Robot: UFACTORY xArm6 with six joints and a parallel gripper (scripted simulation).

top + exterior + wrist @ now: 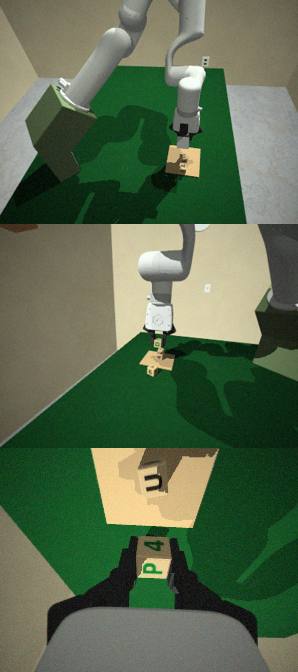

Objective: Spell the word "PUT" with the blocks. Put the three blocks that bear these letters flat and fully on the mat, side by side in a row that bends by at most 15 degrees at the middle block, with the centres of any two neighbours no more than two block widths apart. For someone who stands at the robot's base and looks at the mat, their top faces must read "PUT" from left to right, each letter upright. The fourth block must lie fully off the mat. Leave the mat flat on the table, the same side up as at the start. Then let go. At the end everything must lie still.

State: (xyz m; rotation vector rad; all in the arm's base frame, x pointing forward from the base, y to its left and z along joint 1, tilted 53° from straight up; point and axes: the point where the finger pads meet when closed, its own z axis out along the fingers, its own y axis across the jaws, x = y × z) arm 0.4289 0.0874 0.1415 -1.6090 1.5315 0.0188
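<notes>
Now: hand 110 mm above the mat, 40 mm to the left of it and 20 mm short of it. From my hand the other things lie so: P block (10 mm below).
</notes>
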